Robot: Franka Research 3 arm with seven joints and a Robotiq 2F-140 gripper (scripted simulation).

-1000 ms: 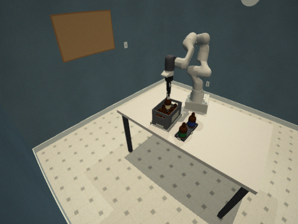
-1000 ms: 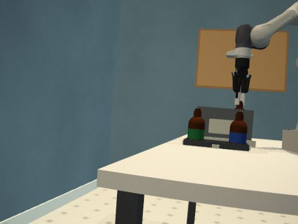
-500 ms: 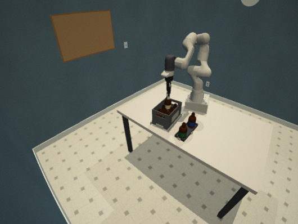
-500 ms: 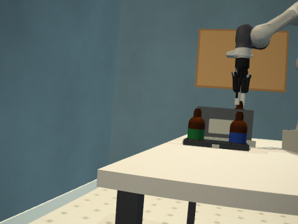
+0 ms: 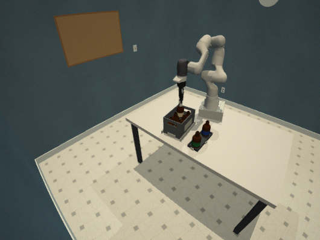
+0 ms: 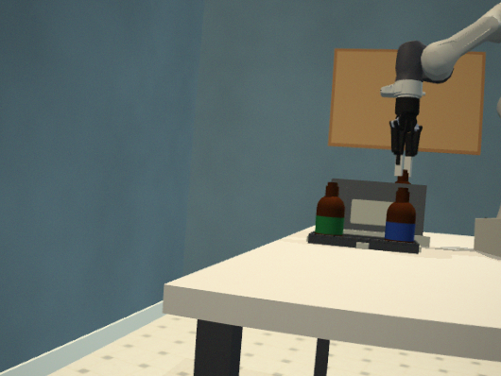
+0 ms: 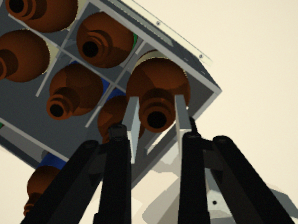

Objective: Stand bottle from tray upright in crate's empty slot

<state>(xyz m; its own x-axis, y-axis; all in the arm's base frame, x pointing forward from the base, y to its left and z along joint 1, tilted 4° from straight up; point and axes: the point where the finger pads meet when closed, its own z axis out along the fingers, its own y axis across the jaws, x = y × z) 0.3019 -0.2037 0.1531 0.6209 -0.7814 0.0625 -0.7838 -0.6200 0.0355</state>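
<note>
Now: hand 150 mm above the grey crate, 90 mm short of it and 40 mm to the right of it. The rest, counted from my hand: dark tray: 290 mm to the left, 220 mm below, 140 mm ahead; then blue-labelled bottle: 300 mm to the left, 150 mm below, 50 mm ahead; then green-labelled bottle: 280 mm to the left, 230 mm ahead, 150 mm below.
</note>
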